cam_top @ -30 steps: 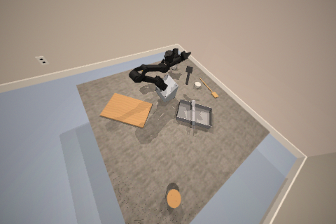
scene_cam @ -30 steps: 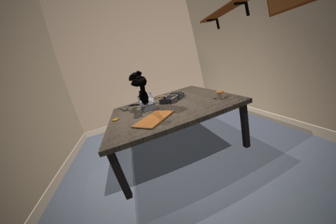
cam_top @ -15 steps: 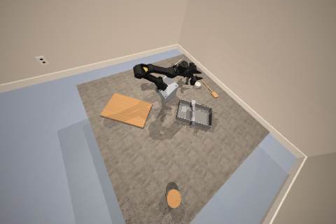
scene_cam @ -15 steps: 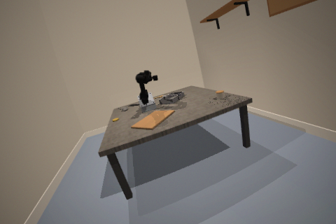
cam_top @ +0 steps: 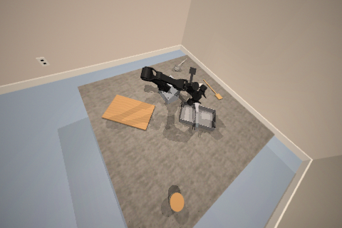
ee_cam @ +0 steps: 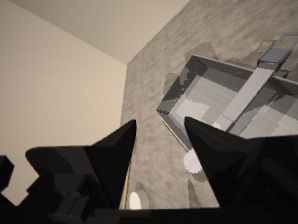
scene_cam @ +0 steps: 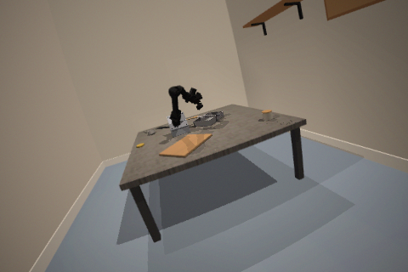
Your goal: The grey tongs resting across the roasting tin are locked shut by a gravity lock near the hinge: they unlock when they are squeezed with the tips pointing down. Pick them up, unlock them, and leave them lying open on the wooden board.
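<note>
Right now my gripper tip is 3 cm short of the roasting tin, 2 cm to the left of it and 17 cm above it. The rest, counted from my gripper tip: wooden board (36 cm behind, 46 cm to the right, 19 cm below); black spatula (37 cm behind, 36 cm to the left, 19 cm below); cork-topped jar (32 cm ahead, 57 cm to the right, 16 cm below).
</note>
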